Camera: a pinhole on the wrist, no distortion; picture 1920 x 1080 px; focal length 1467.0 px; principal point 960.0 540.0 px. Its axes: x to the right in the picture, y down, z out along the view. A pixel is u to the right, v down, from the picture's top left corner.
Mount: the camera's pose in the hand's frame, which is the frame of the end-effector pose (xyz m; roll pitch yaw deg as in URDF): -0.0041 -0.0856 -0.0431 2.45 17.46 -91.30
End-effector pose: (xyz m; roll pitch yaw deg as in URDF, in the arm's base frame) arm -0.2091 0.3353 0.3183 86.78 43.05 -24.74
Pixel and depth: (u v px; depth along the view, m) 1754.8 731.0 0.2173
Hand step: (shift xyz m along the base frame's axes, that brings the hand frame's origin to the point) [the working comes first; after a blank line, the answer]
In the camera's frame: 0.1177 0.0283 0.2173

-0.2120 -0.0613 -0.1945
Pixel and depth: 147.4 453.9 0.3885
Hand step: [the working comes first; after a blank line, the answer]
In the camera's frame: -0.2152 -0.0228 0.3885

-0.1744 -0.3490 0.0475
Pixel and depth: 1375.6 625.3 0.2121
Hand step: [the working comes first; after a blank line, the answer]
In the camera's frame: 0.0601 0.0123 0.2121

-0.1894 -0.0811 -0.1425
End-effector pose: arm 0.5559 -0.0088 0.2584 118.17 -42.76 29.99
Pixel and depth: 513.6 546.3 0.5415
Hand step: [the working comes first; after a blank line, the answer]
In the camera's frame: -0.1648 0.0023 0.5415

0.3849 -0.2605 -0.2565
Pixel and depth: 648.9 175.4 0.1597
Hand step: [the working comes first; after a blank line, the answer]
In the camera's frame: -0.0339 -0.0397 0.1597

0.0803 -0.0191 -0.1398
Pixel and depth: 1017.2 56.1 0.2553
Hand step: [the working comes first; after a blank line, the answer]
In the camera's frame: 0.0100 -0.0842 0.2553

0.1225 -0.0348 -0.2448
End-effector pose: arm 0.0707 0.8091 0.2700 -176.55 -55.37 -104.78
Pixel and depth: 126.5 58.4 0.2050
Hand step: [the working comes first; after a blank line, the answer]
In the camera's frame: -0.1165 -0.0673 0.2050

0.0162 -0.1129 -0.1685
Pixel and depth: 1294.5 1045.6 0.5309
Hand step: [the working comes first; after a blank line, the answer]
In the camera's frame: 0.1211 0.1830 0.5309

0.2706 -0.5093 -0.1105
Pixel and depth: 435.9 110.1 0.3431
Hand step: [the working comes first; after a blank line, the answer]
In the camera's frame: -0.1226 -0.1005 0.3431

0.0354 -0.2050 -0.2750
